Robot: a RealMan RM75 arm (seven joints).
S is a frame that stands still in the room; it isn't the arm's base.
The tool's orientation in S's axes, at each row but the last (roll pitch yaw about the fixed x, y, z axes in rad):
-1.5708, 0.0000, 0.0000
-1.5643, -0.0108, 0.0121
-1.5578, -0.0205, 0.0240
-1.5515, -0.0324, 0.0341
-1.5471, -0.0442, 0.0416
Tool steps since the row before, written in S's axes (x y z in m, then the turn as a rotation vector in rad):
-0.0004, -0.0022, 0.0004, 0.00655, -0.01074, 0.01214
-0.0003, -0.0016, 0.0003, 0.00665, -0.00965, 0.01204
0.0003, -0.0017, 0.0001, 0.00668, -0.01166, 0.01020
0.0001, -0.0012, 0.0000, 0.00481, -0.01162, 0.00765
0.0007, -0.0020, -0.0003, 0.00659, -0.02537, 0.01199
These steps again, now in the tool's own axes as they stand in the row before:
-0.0004, -0.0004, -0.0022, 0.00655, -0.01214, -0.01074
-0.0003, -0.0003, -0.0016, 0.00666, -0.01203, -0.00965
0.0003, -0.0001, -0.0017, 0.00661, -0.01022, -0.01169
0.0001, 0.0000, -0.0012, 0.00466, -0.00773, -0.01163
0.0006, 0.0003, -0.0020, 0.00605, -0.01234, -0.02534

